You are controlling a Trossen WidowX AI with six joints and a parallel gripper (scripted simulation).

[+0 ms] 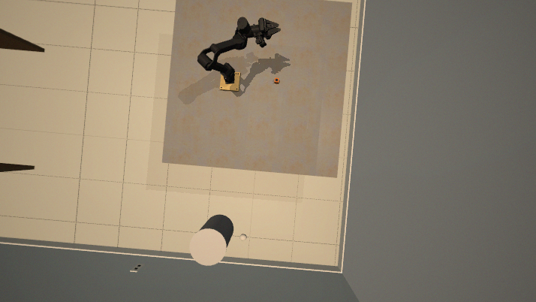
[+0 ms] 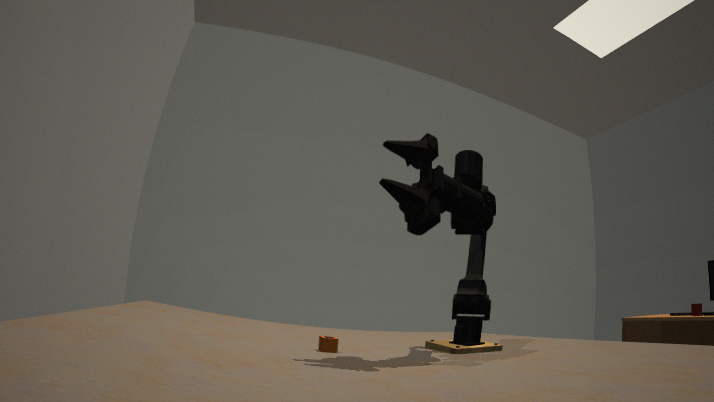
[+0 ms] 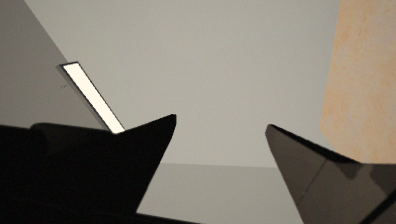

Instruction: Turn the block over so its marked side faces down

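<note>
Now: gripper tip 20 mm past the block, 170 mm to the left of it and 310 mm above it.
</note>
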